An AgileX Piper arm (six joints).
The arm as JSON. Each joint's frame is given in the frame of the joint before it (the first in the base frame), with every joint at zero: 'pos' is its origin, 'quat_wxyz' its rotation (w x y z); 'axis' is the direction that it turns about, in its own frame. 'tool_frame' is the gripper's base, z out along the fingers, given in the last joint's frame.
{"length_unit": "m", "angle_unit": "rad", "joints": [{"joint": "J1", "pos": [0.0, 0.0, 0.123], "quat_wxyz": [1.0, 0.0, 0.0, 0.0], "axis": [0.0, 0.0, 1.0]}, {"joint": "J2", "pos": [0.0, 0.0, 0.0], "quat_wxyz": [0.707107, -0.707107, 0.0, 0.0], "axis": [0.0, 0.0, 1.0]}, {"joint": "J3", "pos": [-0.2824, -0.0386, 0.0], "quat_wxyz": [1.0, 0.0, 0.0, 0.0], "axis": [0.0, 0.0, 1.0]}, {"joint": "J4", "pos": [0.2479, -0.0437, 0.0], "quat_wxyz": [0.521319, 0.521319, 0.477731, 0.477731], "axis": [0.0, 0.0, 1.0]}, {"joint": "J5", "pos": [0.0, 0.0, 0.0], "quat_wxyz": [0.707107, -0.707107, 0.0, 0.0], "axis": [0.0, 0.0, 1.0]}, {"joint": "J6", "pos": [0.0, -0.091, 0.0], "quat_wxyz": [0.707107, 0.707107, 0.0, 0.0], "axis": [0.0, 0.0, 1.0]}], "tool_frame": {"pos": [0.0, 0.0, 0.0], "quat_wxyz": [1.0, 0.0, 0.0, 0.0]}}
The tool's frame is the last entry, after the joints.
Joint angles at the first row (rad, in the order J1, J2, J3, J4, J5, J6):
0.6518, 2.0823, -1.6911, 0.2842, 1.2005, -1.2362
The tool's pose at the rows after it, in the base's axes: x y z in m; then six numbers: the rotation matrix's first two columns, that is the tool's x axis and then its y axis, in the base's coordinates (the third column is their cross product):
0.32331, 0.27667, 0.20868, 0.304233, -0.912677, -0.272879, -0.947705, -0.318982, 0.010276
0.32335, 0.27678, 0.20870, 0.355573, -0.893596, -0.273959, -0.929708, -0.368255, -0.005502
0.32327, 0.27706, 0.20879, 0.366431, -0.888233, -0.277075, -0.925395, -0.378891, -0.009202
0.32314, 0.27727, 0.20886, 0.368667, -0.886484, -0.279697, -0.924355, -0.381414, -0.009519
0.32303, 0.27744, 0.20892, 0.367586, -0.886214, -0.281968, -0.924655, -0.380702, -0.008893
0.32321, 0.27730, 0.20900, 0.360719, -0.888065, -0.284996, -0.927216, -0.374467, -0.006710
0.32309, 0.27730, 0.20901, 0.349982, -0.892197, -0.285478, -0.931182, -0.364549, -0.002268
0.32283, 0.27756, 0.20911, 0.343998, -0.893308, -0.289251, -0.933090, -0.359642, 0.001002
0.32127, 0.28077, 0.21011, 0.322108, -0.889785, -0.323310, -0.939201, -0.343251, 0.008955
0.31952, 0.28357, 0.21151, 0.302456, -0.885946, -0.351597, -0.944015, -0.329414, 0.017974
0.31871, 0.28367, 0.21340, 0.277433, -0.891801, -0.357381, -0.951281, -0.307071, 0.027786
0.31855, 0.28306, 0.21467, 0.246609, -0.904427, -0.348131, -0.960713, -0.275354, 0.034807
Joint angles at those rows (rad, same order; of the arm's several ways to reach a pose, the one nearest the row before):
0.6518, 2.0823, -1.6911, 0.2845, 1.1996, -1.3371
0.6519, 2.0824, -1.6911, 0.2854, 1.1986, -1.3922
0.6519, 2.0823, -1.6911, 0.2888, 1.1976, -1.4055
0.6519, 2.0823, -1.6911, 0.2918, 1.1976, -1.4093
0.6518, 2.0823, -1.6911, 0.2944, 1.1976, -1.4093
0.6507, 2.0823, -1.6911, 0.2978, 1.1976, -1.4046
0.6507, 2.0823, -1.6911, 0.2985, 1.1987, -1.3933
0.6507, 2.0823, -1.6911, 0.3030, 1.1996, -1.3889
0.6518, 2.0823, -1.6911, 0.3412, 1.1949, -1.3828
0.6535, 2.0812, -1.6911, 0.3737, 1.1931, -1.3759
0.6535, 2.0772, -1.6911, 0.3804, 1.1962, -1.3515
0.6547, 2.0735, -1.6911, 0.3694, 1.1964, -1.3117

